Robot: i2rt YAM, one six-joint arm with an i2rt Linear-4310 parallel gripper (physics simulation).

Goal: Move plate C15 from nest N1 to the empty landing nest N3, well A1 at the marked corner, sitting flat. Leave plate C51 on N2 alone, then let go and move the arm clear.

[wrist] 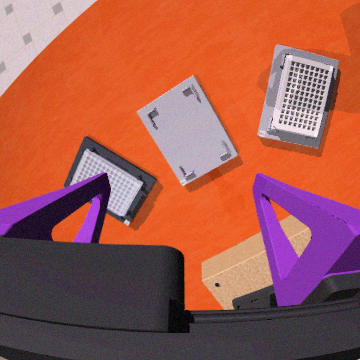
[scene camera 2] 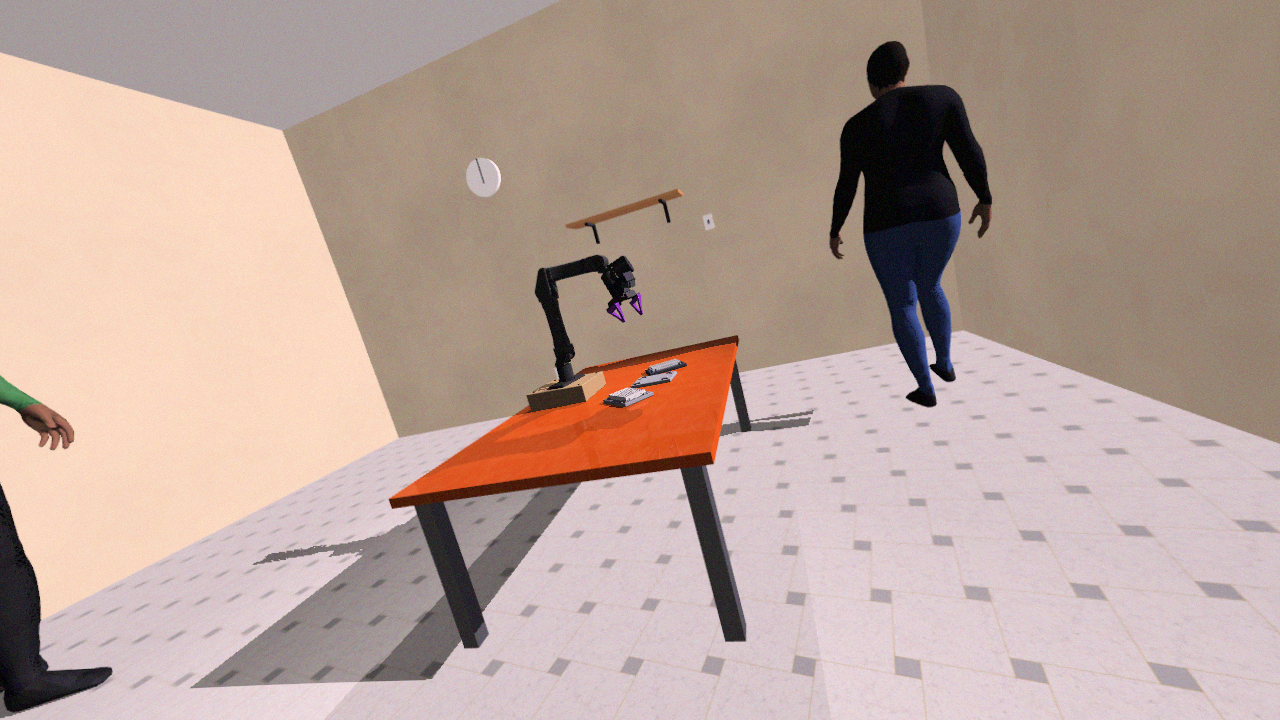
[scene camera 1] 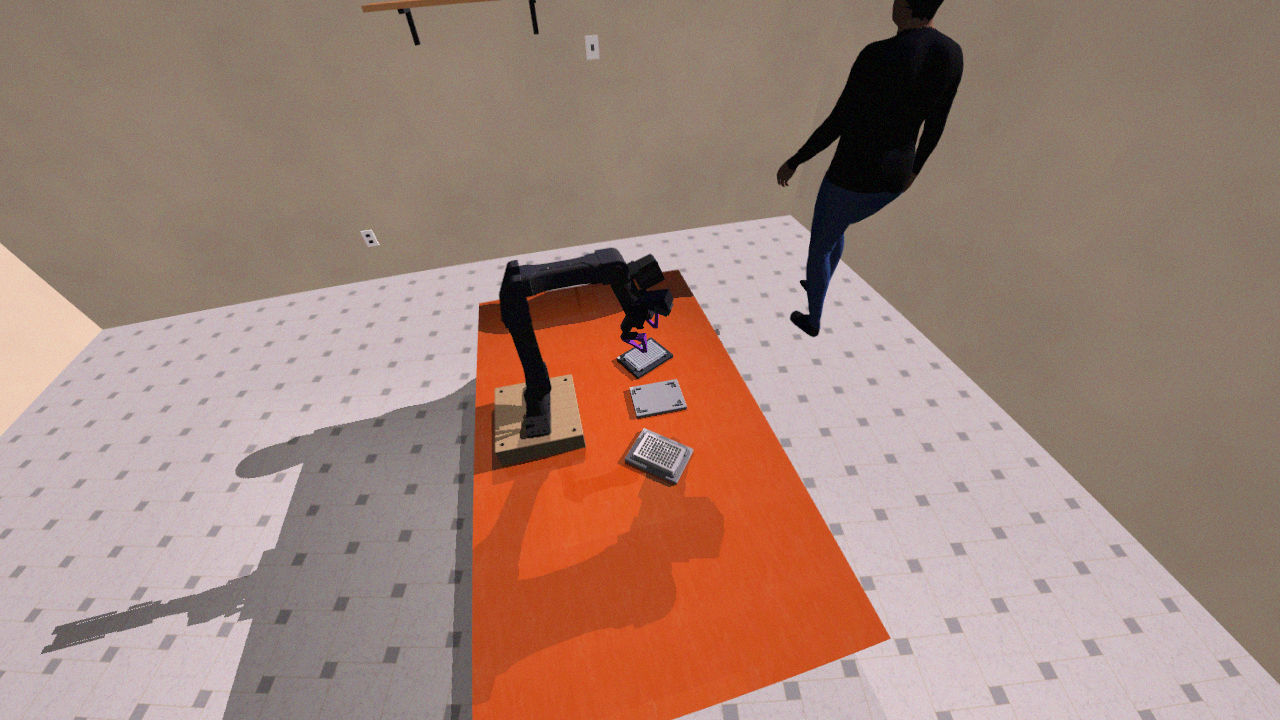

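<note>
The empty light-grey nest (scene camera 1: 657, 398) (scene camera 2: 656, 379) (wrist: 187, 132) lies between two loaded nests, with brackets at its corners. A pale plate (scene camera 1: 646, 356) (wrist: 122, 192) sits on the dark nest (wrist: 120, 162) at the table's far end. A white plate with dark wells (scene camera 1: 660, 452) (scene camera 2: 629, 394) (wrist: 304, 95) sits on the grey nest (wrist: 273, 90) on the other side. Plate and nest labels and the marked corner cannot be read. My gripper (scene camera 1: 648, 336) (scene camera 2: 631, 317) (wrist: 181, 180) is open and empty, high above the table. In the wrist view its left fingertip overlaps the pale plate.
The arm stands on a wooden base block (scene camera 1: 572, 420) (scene camera 2: 565, 394) (wrist: 250, 265) on the orange table (scene camera 1: 760, 582) (scene camera 2: 644, 438), beside the nests. A person in black (scene camera 1: 886, 116) (scene camera 2: 908, 161) stands beyond the table. Part of another person (scene camera 2: 17, 582) shows at the left edge.
</note>
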